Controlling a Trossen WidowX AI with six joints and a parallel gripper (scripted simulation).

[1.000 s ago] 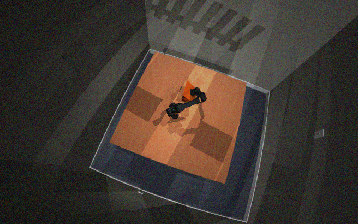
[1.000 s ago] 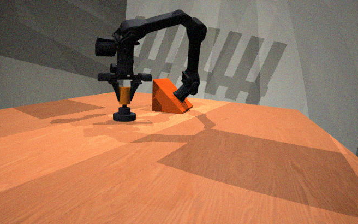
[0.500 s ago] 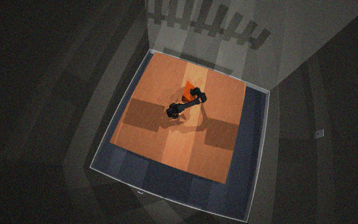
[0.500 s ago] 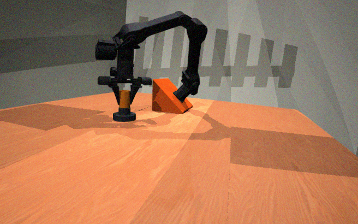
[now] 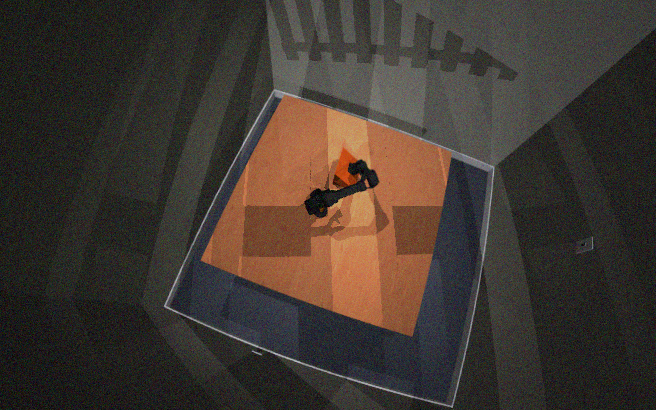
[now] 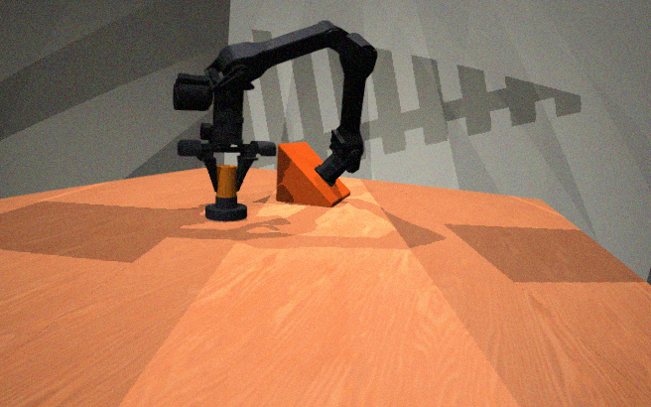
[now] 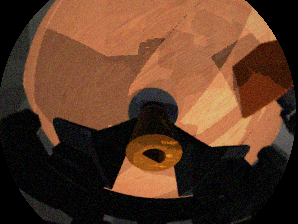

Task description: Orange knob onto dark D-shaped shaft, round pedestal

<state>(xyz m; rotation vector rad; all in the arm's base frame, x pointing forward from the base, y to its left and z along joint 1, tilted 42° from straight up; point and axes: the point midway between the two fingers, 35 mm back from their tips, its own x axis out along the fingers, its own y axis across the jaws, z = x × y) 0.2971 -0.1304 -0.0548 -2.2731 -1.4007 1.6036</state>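
Right now my gripper tip is 20 mm below the orange knob. Also, from my gripper tip: dark round pedestal (20 mm below).
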